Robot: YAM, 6 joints.
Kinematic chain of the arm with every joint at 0, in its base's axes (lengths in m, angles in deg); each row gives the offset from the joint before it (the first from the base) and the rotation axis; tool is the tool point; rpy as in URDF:
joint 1: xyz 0 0 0.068 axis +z
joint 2: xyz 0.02 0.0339 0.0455 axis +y
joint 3: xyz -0.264 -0.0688 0 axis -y
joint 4: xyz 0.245 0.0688 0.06 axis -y
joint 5: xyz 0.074 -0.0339 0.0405 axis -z
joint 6: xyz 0.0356 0 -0.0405 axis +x
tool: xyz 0 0 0 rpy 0 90 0
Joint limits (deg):
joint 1: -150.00..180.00
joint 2: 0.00..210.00
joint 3: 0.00..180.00
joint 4: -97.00..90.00
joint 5: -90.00..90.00
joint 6: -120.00..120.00
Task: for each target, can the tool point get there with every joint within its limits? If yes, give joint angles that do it. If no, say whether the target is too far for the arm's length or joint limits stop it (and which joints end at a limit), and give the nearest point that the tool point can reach.
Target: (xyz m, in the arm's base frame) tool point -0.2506 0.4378 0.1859
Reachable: yes | joints 122.45 128.37 98.32 -9.28 41.26 -37.58
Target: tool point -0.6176 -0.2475 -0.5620
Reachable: no: too far | nearest point -0.4080 -0.2250 -0.3064 | short by 0.331 m
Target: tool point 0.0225 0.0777 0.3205
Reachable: yes | joints 49.51 27.08 44.87 -49.29 -69.38 -54.91
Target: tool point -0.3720 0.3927 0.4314
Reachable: yes | joints 135.60 148.30 157.30 43.19 34.72 -20.92
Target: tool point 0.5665 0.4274 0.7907
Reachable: no: too far | nearest point 0.3724 0.2810 0.5520 | short by 0.341 m
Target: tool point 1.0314 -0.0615 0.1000
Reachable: no: too far | nearest point 0.6446 -0.0384 0.1052 | short by 0.387 m
